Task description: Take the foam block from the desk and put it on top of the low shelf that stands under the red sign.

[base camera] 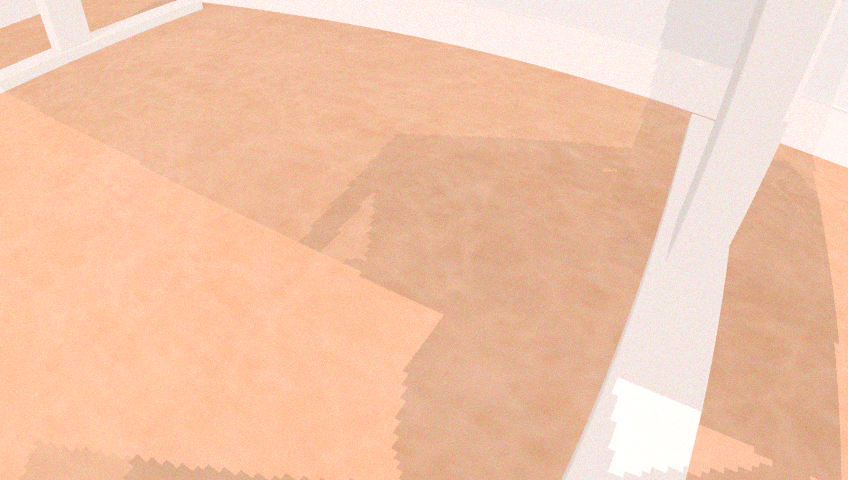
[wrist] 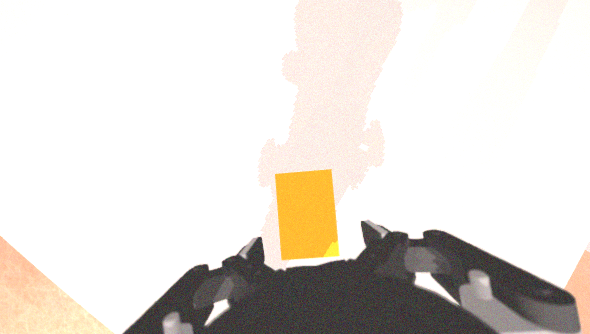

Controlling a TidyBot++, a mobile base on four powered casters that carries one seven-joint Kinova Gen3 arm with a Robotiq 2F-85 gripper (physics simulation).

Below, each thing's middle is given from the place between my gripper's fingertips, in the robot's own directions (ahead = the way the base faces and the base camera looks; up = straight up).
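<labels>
Yellow foam block [wrist: 306, 209]: my hand is 50 mm above it and 20 mm short of it.
</labels>
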